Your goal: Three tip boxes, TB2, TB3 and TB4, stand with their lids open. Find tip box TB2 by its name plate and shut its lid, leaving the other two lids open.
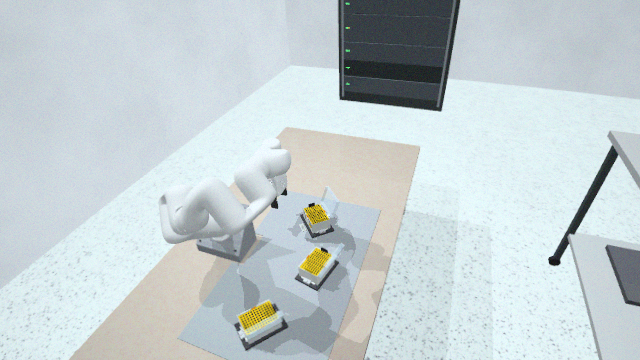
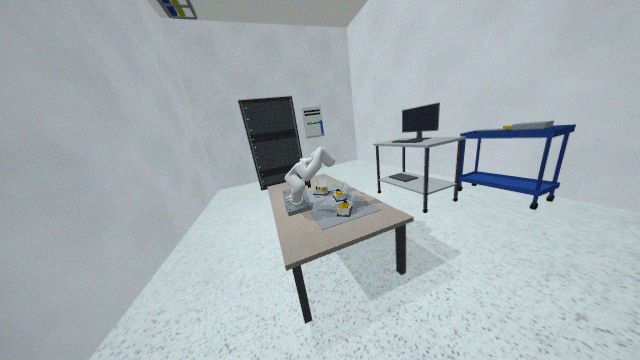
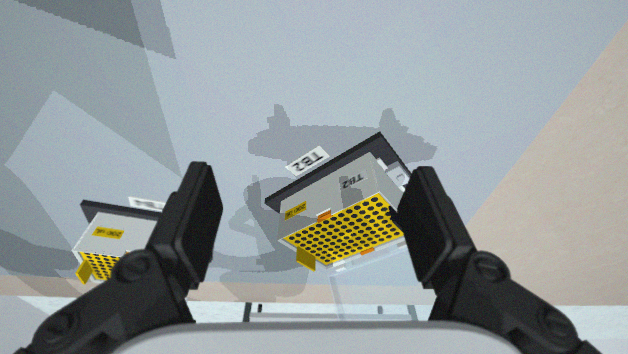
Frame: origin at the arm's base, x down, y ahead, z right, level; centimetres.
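Seen in the pictures: gripper, between the fingertips: (image 1: 279,201) (image 2: 308,186) (image 3: 312,186); arm's base, origin of its link: (image 2: 296,198).
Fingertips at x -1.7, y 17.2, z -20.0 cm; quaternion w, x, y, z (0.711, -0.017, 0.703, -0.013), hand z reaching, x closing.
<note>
Offsets run from my fingertips to a thing's top centre. "spot": to the spot under its first point. Level surfaces: height alone.
Tip box TB2 @(dx +6.5, dy +13.9, dz -4.2 cm) (image 1: 316,220) (image 2: 321,191) (image 3: 327,192), white with a yellow rack, is the far box on the mat. Its name plate @(spot: dx +12.8, dy +9.9, dz -0.3 cm) (image 3: 306,161) lies beside it, reading TB2 upside down. Its clear lid @(spot: dx +3.5, dy +19.0, dz -10.7 cm) (image 1: 329,201) (image 3: 370,280) stands open on the side away from the gripper. The middle tip box @(dx +5.6, dy +25.0, dz +19.8 cm) (image 1: 316,265) (image 2: 339,195) (image 3: 105,232) and the near tip box @(dx +5.6, dy +15.9, dz +48.2 cm) (image 1: 260,320) (image 2: 344,209) have open lids; their names are unreadable. My gripper (image 1: 280,199) (image 2: 307,184) (image 3: 312,186) is open and empty, above and to the arm's side of TB2.
The boxes stand on a grey mat @(dx +13.0 cm) (image 1: 360,215) (image 2: 325,222) (image 3: 300,60) on a tan table @(dx +13.4 cm) (image 1: 345,142) (image 2: 320,240). The arm's base (image 1: 245,242) (image 2: 297,205) is beside the mat. A server rack (image 1: 395,45) stands beyond the table. A grey desk and a blue cart (image 2: 505,185) stand to the right.
</note>
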